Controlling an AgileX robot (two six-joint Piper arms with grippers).
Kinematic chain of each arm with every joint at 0, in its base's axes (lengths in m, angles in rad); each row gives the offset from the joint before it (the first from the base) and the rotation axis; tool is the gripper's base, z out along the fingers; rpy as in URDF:
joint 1: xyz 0 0 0.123 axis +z
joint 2: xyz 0 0 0 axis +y
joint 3: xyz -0.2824 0 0.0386 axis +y
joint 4: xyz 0.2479 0 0.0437 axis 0.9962 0 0.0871
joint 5: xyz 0 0 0 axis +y
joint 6: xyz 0.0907 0 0.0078 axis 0.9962 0 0.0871
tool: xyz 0 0 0 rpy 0 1.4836 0
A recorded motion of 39 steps. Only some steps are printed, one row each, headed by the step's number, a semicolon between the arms.
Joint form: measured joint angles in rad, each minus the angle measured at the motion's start. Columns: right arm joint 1, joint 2, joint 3, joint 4, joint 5, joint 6; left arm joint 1, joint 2, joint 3, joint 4, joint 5, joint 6.
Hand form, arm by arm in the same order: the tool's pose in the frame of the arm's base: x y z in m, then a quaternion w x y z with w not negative. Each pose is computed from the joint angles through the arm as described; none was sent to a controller.
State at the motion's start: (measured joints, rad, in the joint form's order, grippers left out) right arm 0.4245 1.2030 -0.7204 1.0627 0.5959 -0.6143; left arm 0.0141 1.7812 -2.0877 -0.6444 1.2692 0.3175
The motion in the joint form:
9: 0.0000 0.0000 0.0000 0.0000 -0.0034 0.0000; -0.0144 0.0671 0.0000 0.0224 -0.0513 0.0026
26: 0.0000 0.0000 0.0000 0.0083 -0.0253 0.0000; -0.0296 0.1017 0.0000 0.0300 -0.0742 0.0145
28: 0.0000 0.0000 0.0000 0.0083 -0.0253 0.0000; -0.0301 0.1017 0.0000 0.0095 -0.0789 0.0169
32: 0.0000 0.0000 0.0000 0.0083 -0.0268 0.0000; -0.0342 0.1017 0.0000 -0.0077 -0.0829 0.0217
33: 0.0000 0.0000 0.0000 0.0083 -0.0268 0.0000; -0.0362 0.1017 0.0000 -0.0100 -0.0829 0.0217
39: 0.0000 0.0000 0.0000 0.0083 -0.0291 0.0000; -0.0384 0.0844 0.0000 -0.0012 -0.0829 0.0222
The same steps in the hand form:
9: 0.1953 0.1371 0.2721 0.28373 -0.13096 0.87634 0.36657; 0.3969 -0.0499 0.4295 0.36193 0.13921 0.88676 -0.25156
26: 0.1971 0.1366 0.2728 0.29202 -0.12288 0.87545 0.36497; 0.4083 -0.0552 0.4164 0.35609 0.14321 0.88917 -0.24912
28: 0.1971 0.1366 0.2728 0.29202 -0.12288 0.87545 0.36497; 0.4083 -0.0567 0.4176 0.35893 0.14273 0.88551 -0.25820
32: 0.1973 0.1365 0.2728 0.29261 -0.12253 0.87543 0.36467; 0.4081 -0.0595 0.4186 0.36119 0.14511 0.88190 -0.26595
33: 0.1973 0.1365 0.2728 0.29261 -0.12253 0.87543 0.36467; 0.4079 -0.0604 0.4187 0.36098 0.14588 0.88142 -0.26741
39: 0.1974 0.1364 0.2728 0.29351 -0.12200 0.87540 0.36420; 0.4028 -0.0606 0.4254 0.36820 0.14970 0.87929 -0.26243

